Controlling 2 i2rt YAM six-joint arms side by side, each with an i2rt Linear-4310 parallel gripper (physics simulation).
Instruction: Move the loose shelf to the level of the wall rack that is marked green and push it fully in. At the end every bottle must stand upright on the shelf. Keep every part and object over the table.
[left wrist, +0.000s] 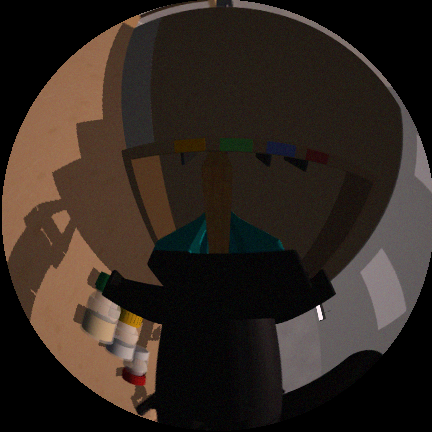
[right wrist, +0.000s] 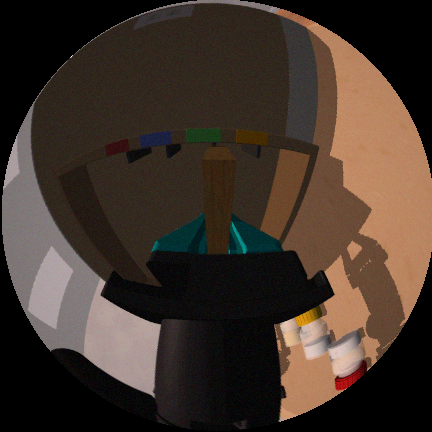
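The loose wooden shelf shows edge-on in the left wrist view and the right wrist view. My left gripper and my right gripper are each shut on it with teal fingers. Its far edge appears near the wall rack's front strip, close to the green mark, on the side toward the yellow mark. Whether it has entered the rack cannot be told. A green-capped bottle, a yellow-capped bottle and a bottle with a red end are beside the tan table; their stance is unclear.
The rack also has a blue mark and a red mark. Dark brackets sit just behind the strip. The tan table bears shadows of the rack and arms.
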